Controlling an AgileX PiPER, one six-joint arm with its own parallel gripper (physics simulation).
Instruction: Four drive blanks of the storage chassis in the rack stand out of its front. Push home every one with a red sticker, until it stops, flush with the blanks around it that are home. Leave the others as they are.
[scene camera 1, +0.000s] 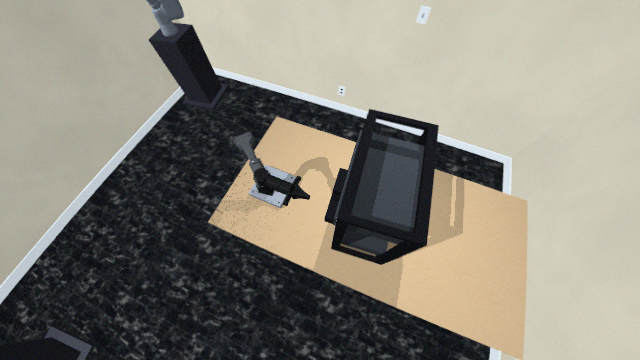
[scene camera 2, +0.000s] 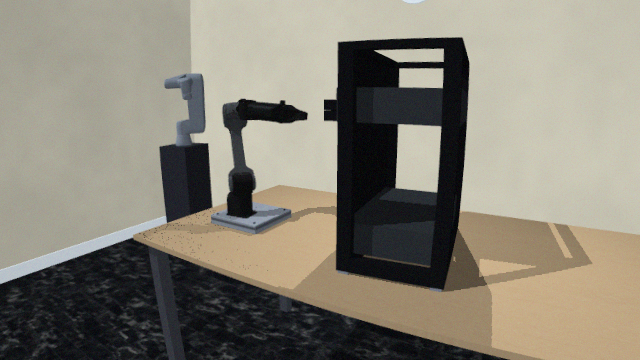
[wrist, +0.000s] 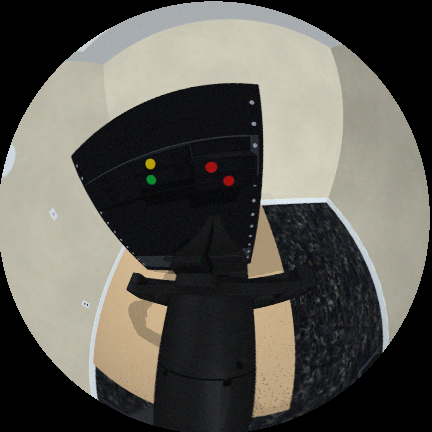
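The storage chassis (scene camera 1: 390, 185) (scene camera 2: 407, 106) sits high in the black rack (scene camera 1: 429, 185) (scene camera 2: 345, 165). Dark drive blanks (scene camera 1: 337, 197) (scene camera 2: 330, 110) stand out of its front. In the wrist view, two blanks at the right bear red stickers: the upper red sticker (wrist: 211, 167), and the lower red sticker (wrist: 228, 180) further right. At the left, a yellow sticker (wrist: 150, 164) is above a green sticker (wrist: 151, 180). The dark blank edges are hard to tell apart. My gripper (scene camera 1: 308, 197) (scene camera 2: 306, 115) (wrist: 215, 221) is shut and empty, pointing at the front, with a gap between its tips and the blanks.
A second dark unit (scene camera 2: 395, 245) sits at the bottom of the rack. The rack stands on the wooden table (scene camera 1: 465, 270) (scene camera 2: 540, 300), facing the arm's base plate (scene camera 1: 272, 199) (scene camera 2: 257, 225). Another arm stands on a dark pedestal (scene camera 1: 187, 62) (scene camera 2: 185, 180) beyond the table.
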